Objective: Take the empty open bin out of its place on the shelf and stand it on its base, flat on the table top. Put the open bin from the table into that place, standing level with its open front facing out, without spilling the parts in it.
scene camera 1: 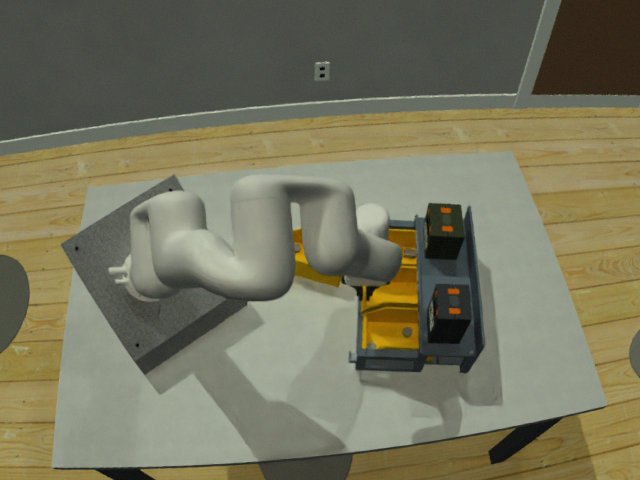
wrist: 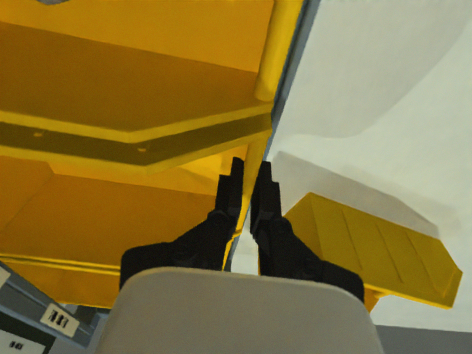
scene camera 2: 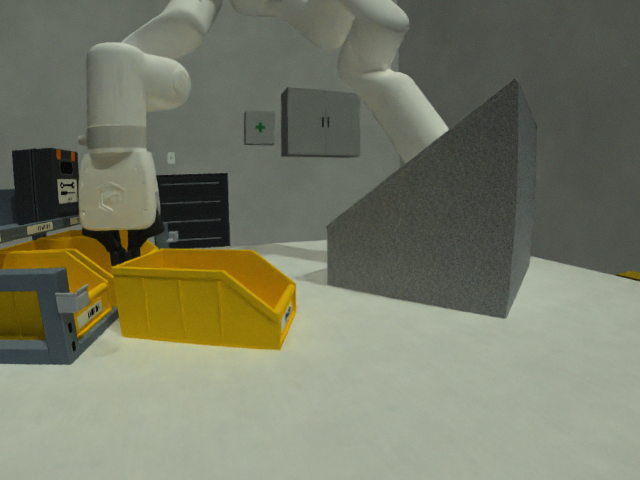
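Where they show: gripper, between the fingertips: [scene camera 1: 364,296] [wrist: 247,173]; arm's base, origin of its link: [scene camera 2: 443,171].
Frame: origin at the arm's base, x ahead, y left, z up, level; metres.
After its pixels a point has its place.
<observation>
The empty yellow open bin [scene camera 1: 403,284] @[x 0.593, y -0.112, z -0.165 m] [wrist: 115,215] @[x 0.589, y -0.105, z -0.131 m] is in the middle place of the blue-grey shelf [scene camera 1: 387,361] @[x 0.477, y -0.298, z -0.157 m] [scene camera 2: 55,320] @[x 0.545, y 0.063, z -0.131 m], its low front towards the robot's side. My gripper [scene camera 1: 366,292] @[x 0.481, y -0.122, z -0.145 m] [scene camera 2: 125,255] [wrist: 247,173] @[x 0.481, y -0.122, z -0.145 m] points down and is shut on this bin's front wall, one finger inside the bin and one outside. The other yellow open bin [scene camera 1: 317,272] @[x 0.390, y -0.031, z -0.131 m] [scene camera 2: 199,307] @[x 0.417, y 0.072, z -0.135 m] [wrist: 375,245] @[x 0.386, y -0.029, z -0.137 m] stands upright on the table, in front of the shelf and close to the gripper. A grey part shows in it in scene camera 1; the arm hides much of this bin there.
Yellow bins with grey parts stand on both sides of the middle place [scene camera 1: 390,330] @[x 0.515, y -0.222, z -0.165 m] [scene camera 1: 405,240] @[x 0.637, y -0.006, z -0.134 m]. Two dark toolboxes [scene camera 1: 443,229] @[x 0.673, y -0.101, z 0.024 m] [scene camera 1: 449,312] @[x 0.586, y -0.312, z 0.049 m] stand on the shelf's top. The grey wedge-shaped robot base [scene camera 1: 105,248] @[x -0.083, y 0.057, z 0.059 m] [scene camera 2: 423,232] @[x 0.150, y 0.094, z -0.082 m] stands at the table's other end.
</observation>
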